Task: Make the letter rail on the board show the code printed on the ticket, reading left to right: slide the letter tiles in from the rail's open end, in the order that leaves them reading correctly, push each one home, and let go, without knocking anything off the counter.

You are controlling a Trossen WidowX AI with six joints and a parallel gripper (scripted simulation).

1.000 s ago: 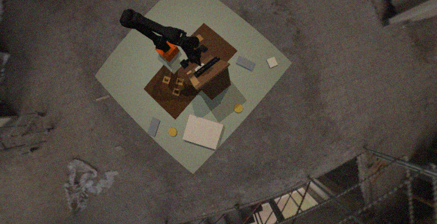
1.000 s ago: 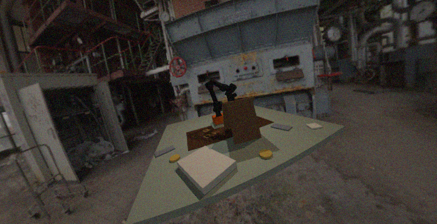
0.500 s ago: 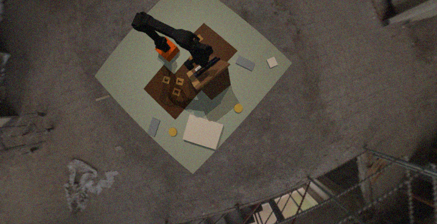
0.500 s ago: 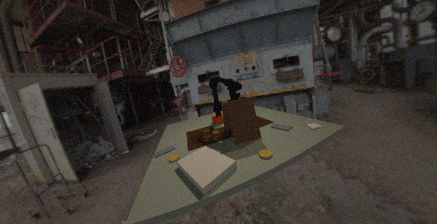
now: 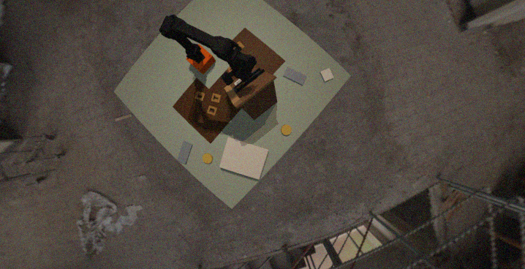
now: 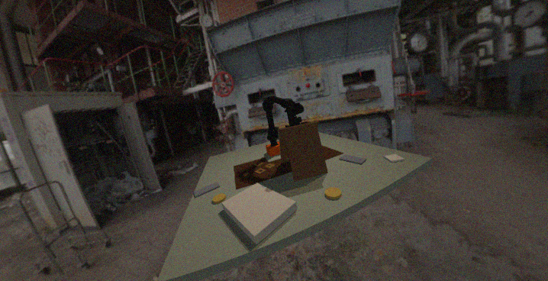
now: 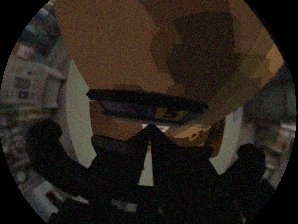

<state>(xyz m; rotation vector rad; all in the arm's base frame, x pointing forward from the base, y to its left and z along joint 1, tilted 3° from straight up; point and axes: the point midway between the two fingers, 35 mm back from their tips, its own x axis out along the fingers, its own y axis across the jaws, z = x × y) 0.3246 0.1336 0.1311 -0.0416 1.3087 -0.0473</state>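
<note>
Right now the white ticket is 10 cm below my gripper tip, 3 cm behind it and 2 cm to the right of it. Round my gripper tip: tan tile 26 cm behind, 17 cm below, 14 cm to the left; then white slab 37 cm ahead, 32 cm to the right, 16 cm below; then brown mat 17 cm below, 13 cm behind, 10 cm to the right.
</note>
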